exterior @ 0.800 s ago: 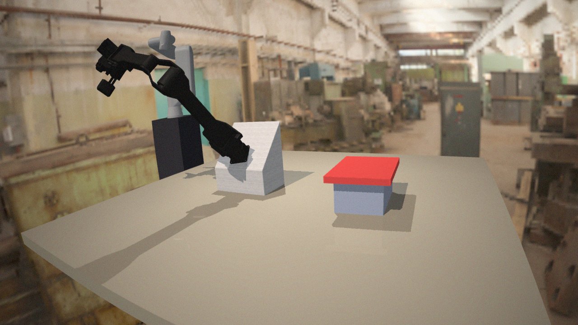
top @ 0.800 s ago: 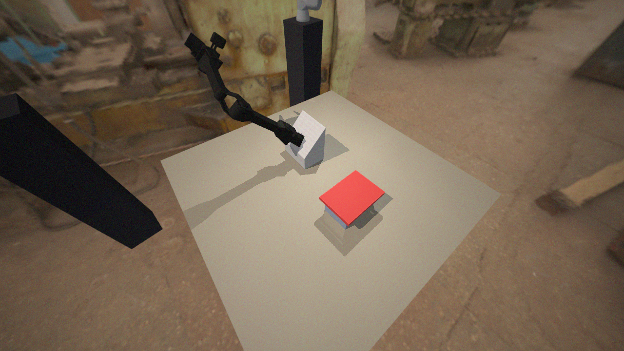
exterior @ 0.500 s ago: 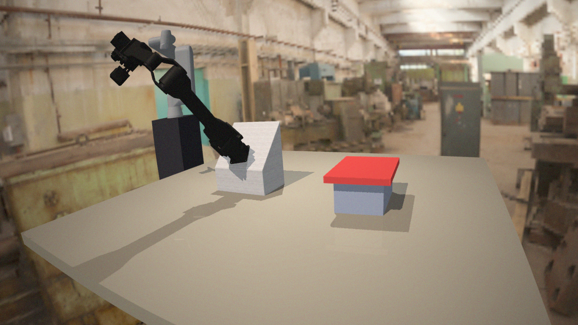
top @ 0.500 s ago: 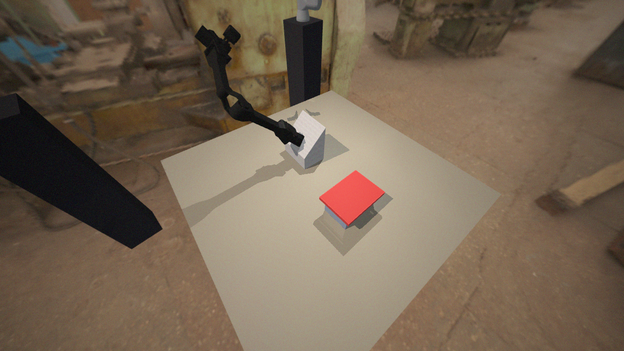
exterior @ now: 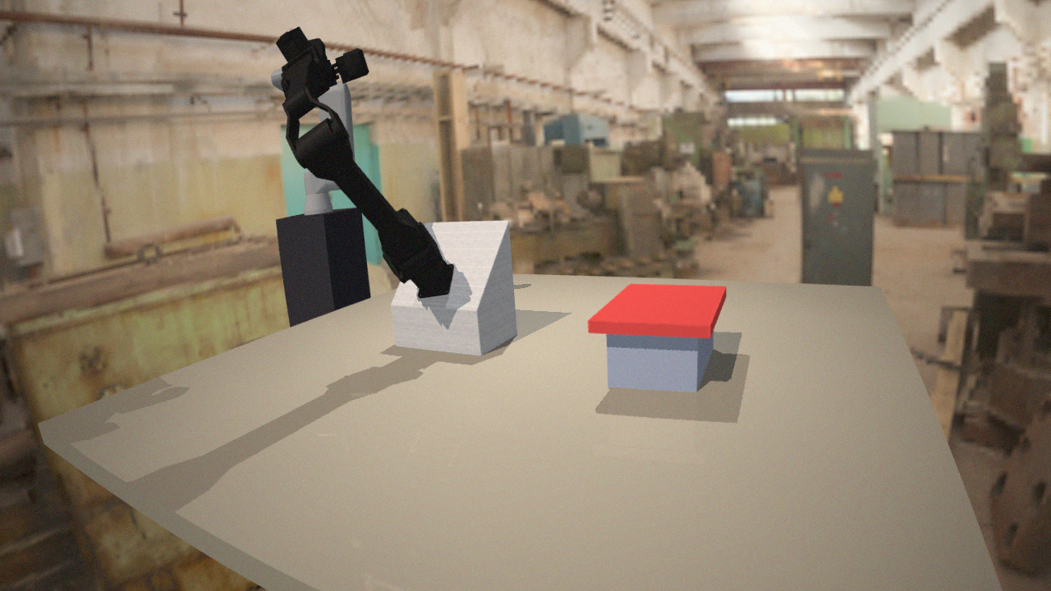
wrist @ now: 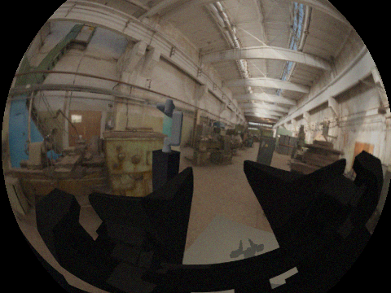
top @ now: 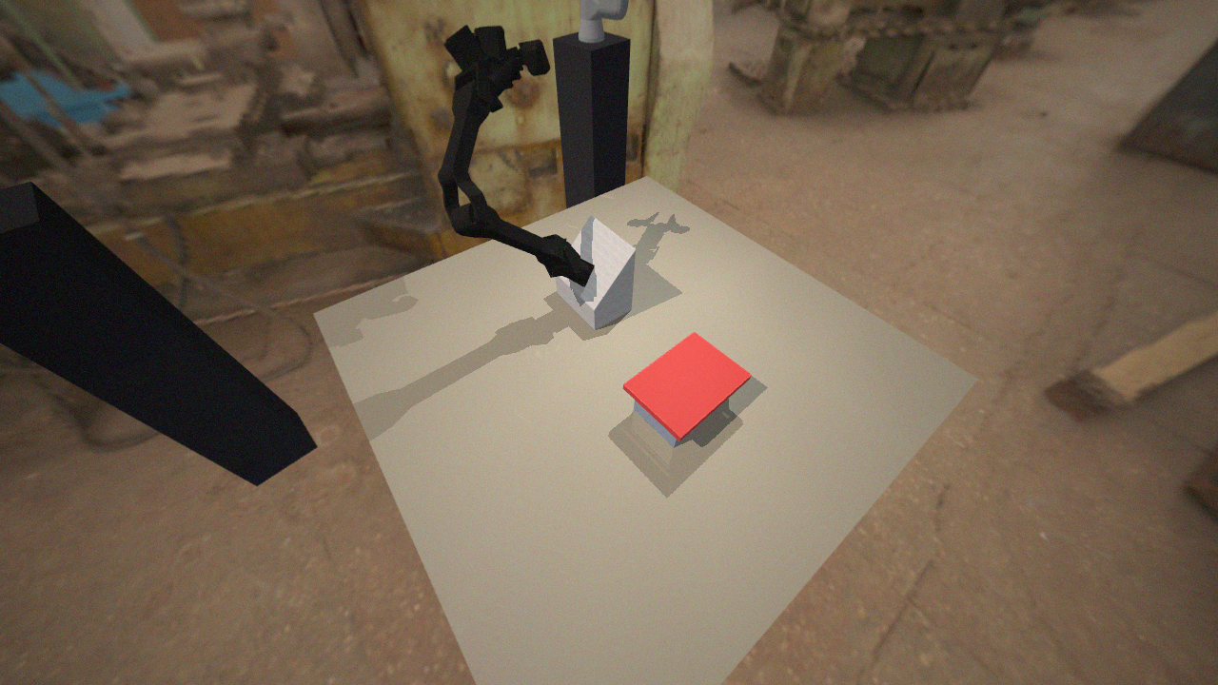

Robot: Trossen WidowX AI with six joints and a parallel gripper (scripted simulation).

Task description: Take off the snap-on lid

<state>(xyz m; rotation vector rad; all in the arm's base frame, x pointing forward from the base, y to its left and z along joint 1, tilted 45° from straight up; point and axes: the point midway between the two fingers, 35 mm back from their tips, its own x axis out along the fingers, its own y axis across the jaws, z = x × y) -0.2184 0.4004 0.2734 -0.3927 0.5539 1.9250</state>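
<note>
Right now my gripper tip is 720 mm short of the red lid, 470 mm above it and 190 mm to the left of it. Also, from my gripper tip: blue storage box: 720 mm ahead, 520 mm below, 190 mm to the right.
</note>
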